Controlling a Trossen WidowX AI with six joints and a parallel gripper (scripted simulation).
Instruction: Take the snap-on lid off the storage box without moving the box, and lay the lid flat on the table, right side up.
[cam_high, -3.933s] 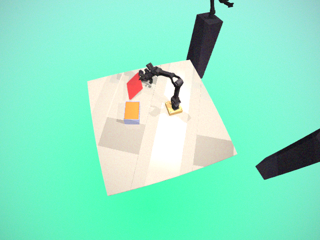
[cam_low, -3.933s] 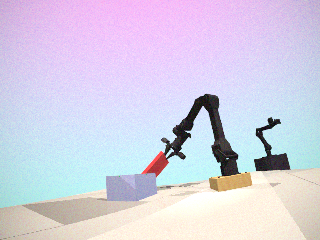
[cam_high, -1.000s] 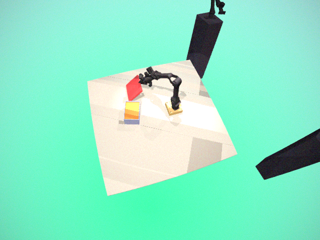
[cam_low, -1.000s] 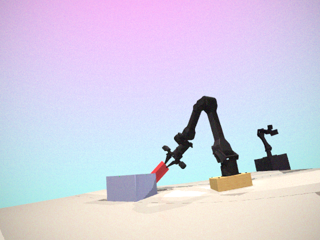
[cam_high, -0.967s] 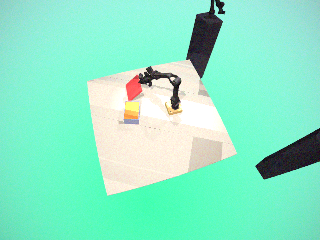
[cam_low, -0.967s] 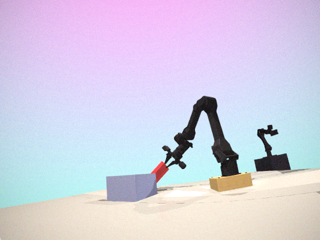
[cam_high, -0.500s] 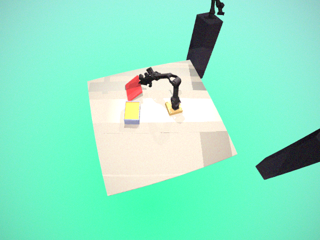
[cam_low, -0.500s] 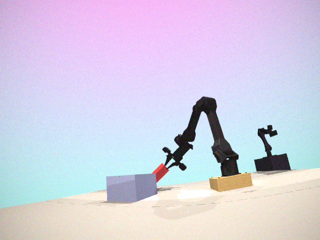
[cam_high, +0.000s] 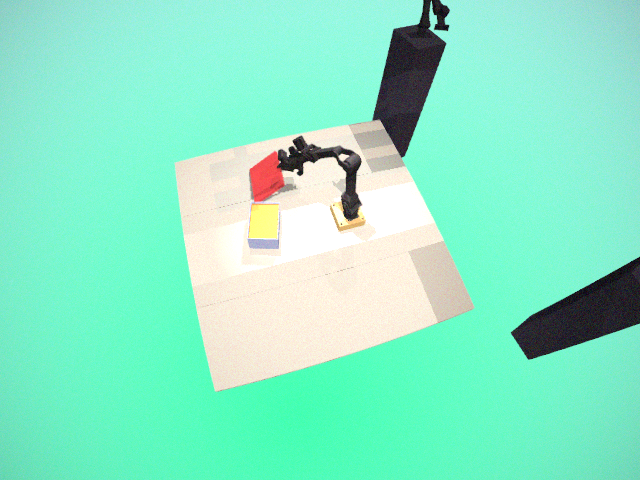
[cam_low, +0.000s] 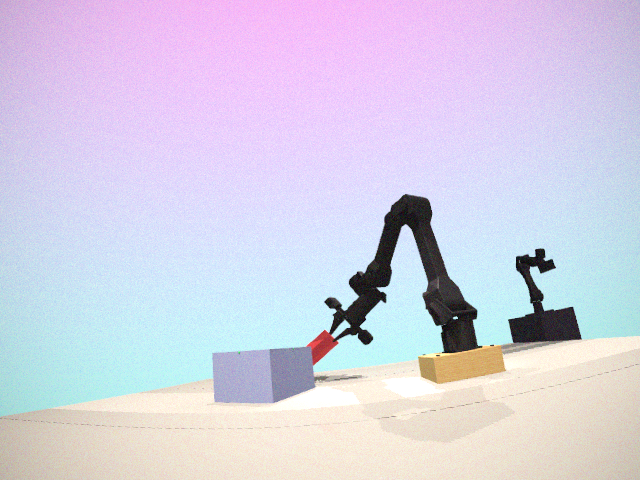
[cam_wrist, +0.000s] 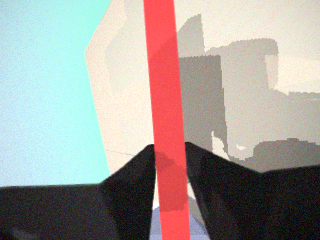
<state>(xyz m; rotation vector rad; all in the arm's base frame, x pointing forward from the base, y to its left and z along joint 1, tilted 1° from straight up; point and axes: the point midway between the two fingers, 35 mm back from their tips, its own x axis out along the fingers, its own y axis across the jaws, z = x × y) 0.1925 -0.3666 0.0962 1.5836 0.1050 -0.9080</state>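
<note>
Right now the red lid is 7 cm ahead of my gripper tip, 4 cm below it and 1 cm to the right of it. The rest, counted from my gripper tip: storage box (24 cm to the left, 19 cm ahead, 7 cm below).
</note>
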